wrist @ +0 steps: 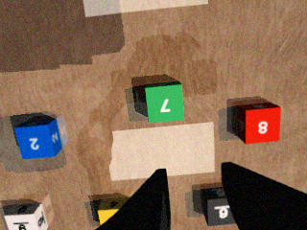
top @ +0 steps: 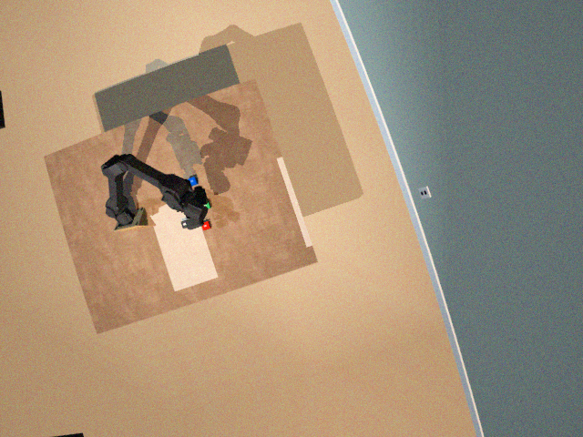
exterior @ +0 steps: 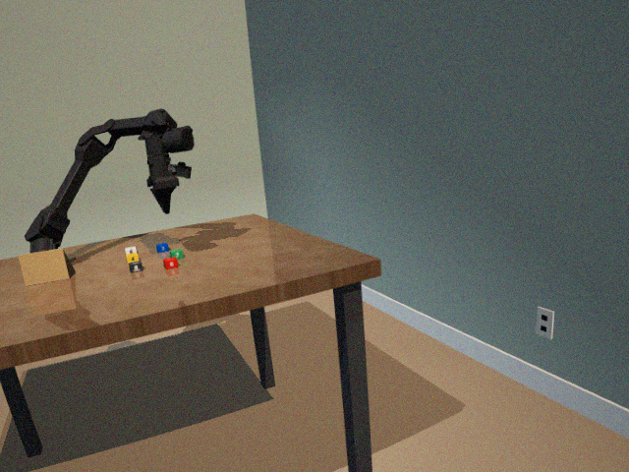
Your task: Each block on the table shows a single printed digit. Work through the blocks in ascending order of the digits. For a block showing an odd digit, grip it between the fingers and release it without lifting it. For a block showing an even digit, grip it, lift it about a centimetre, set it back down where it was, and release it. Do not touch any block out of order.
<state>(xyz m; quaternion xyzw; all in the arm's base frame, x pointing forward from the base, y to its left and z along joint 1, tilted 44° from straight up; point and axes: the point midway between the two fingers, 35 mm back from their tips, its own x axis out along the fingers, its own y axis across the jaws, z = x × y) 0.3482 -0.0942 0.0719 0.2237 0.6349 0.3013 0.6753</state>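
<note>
Right now the green block is 1 cm ahead of my gripper tip, 1 cm to the left of it and 12 cm below it. The rest, counted from my gripper tip: yellow block 12 cm behind, 6 cm to the left, 12 cm below; then black block 10 cm behind, 5 cm to the right, 12 cm below; then red block 1 cm behind, 8 cm to the right, 12 cm below.
</note>
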